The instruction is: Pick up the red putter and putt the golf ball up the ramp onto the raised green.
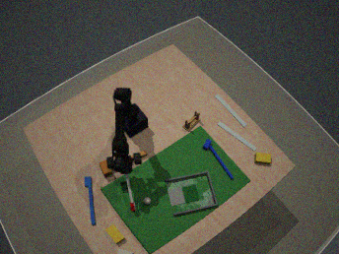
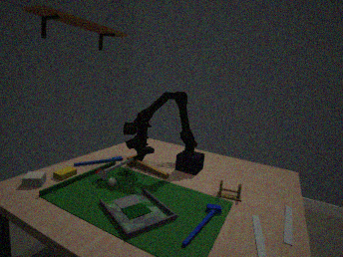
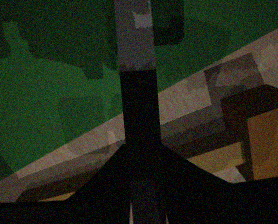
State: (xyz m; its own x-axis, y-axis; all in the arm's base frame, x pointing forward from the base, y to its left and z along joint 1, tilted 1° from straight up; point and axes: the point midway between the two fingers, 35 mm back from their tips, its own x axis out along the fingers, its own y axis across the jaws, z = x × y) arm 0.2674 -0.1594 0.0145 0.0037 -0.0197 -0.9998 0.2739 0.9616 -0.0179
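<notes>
My gripper tip is now 110 mm short of the red putter, 30 mm to the left of it and 10 mm above it. Round my gripper tip: white block (470 mm ahead, 240 mm to the right, 50 mm below); then white golf ball (220 mm ahead, 30 mm to the left, 50 mm below); then small wooden stand (130 mm behind, 500 mm to the left, 40 mm below).
</notes>
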